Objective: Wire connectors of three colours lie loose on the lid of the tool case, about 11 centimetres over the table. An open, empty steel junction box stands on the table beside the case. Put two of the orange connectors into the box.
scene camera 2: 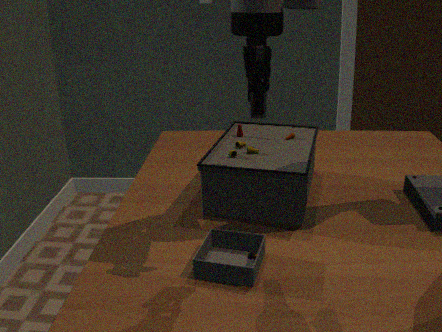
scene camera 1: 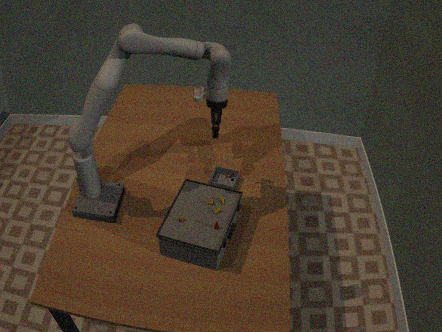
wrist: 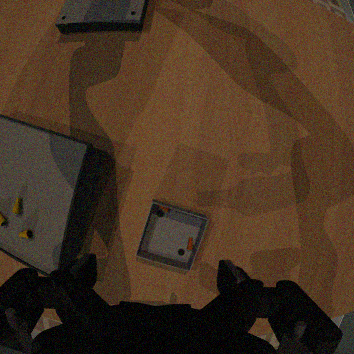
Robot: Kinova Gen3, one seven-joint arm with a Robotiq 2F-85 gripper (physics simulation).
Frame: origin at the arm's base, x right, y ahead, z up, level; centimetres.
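Seen in the pictures: gripper, fingertip midpoint: (scene camera 2: 256,109) (scene camera 1: 215,130) (wrist: 156,271); arm's base at its link origin: (scene camera 1: 91,191).
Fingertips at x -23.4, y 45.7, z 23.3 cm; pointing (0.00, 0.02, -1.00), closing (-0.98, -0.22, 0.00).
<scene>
Offsets run from my fingertips to a thing's middle. "spot": to the spot under its first point. Level surfaces: height alone.
My gripper (scene camera 1: 215,135) (scene camera 2: 257,115) (wrist: 156,271) is open and empty, high above the table, over the area beyond the junction box in scene camera 1. The junction box @(dx -3.0, dy +3.8, dz -25.3 cm) (scene camera 1: 223,185) (scene camera 2: 225,272) (wrist: 162,259) stands beside the tool case @(dx +27.4, dy +3.1, dz -21.4 cm) (scene camera 1: 187,252) (scene camera 2: 252,195). Inside the box, one orange connector @(dx -7.0, dy +4.7, dz -26.6 cm) (wrist: 190,243) lies near the right wall and another orange connector @(dx -0.3, dy -0.7, dz -26.6 cm) (wrist: 165,209) lies in the upper left corner. On the lid @(spot: dx +22.6, dy -0.8, dz -15.9 cm) (scene camera 1: 195,202) (scene camera 2: 280,160) (wrist: 30,160) lies a third orange connector @(dx +32.6, dy -2.7, dz -15.4 cm) (scene camera 1: 181,220) (scene camera 2: 290,136), outside the wrist view.
Three yellow connectors lie on the lid, one of them a yellow connector (scene camera 1: 217,211) (scene camera 2: 252,150) farther from the box in scene camera 1. A red connector @(dx +32.4, dy +9.4, dz -14.5 cm) (scene camera 1: 216,226) (scene camera 2: 240,131) stands near the lid's edge. The arm's base plate (scene camera 1: 100,202) (wrist: 105,15) is on the table @(dz -27.2 cm) (scene camera 1: 135,290).
</scene>
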